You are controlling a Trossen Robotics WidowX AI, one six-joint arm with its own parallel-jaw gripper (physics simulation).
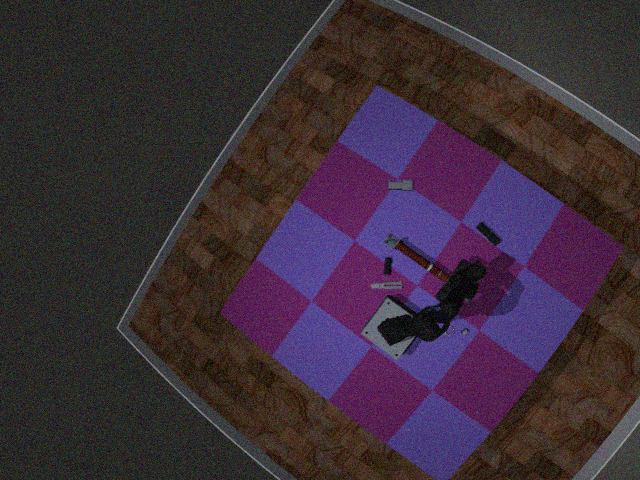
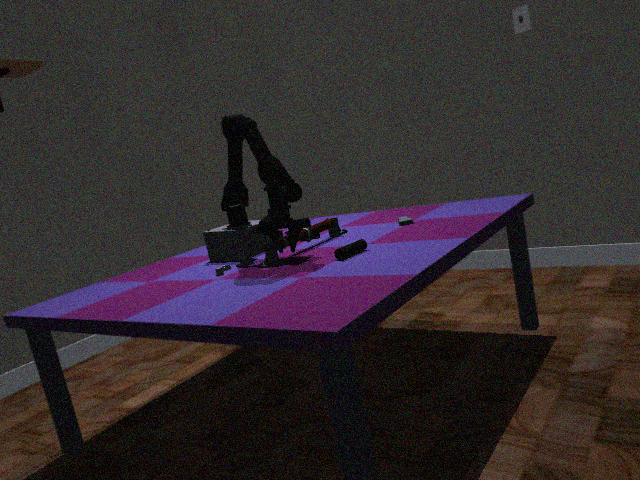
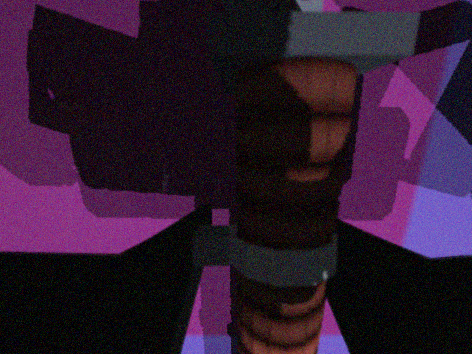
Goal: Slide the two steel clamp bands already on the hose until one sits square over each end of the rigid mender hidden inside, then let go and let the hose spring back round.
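Note:
A ribbed red-brown hose (image 1: pixel 414 255) (image 2: pixel 319 227) (image 3: pixel 329 105) lies on the checkered table (image 1: pixel 318 248) (image 2: pixel 318 300). My gripper (image 1: pixel 444 278) (image 2: pixel 291 238) (image 3: pixel 255 213) reaches down over the end of the hose nearest the arm. Its black fingers stand on both sides of a grey steel clamp band (image 3: pixel 284 261) and are shut on it. A second grey band (image 3: pixel 350 35) (image 1: pixel 430 268) crosses the hose a short way farther along. A grey bracket (image 1: pixel 391 240) sits at the hose's far end. The mender inside the hose is hidden.
The arm's grey base (image 1: pixel 385 318) (image 2: pixel 223 243) stands beside the hose. A black cylinder (image 1: pixel 489 233) (image 2: pixel 350 250), a grey block (image 1: pixel 400 185) (image 2: pixel 406 220), a small black peg (image 1: pixel 388 266), a grey bar (image 1: pixel 387 286) and small bits (image 1: pixel 457 330) (image 2: pixel 222 270) lie around.

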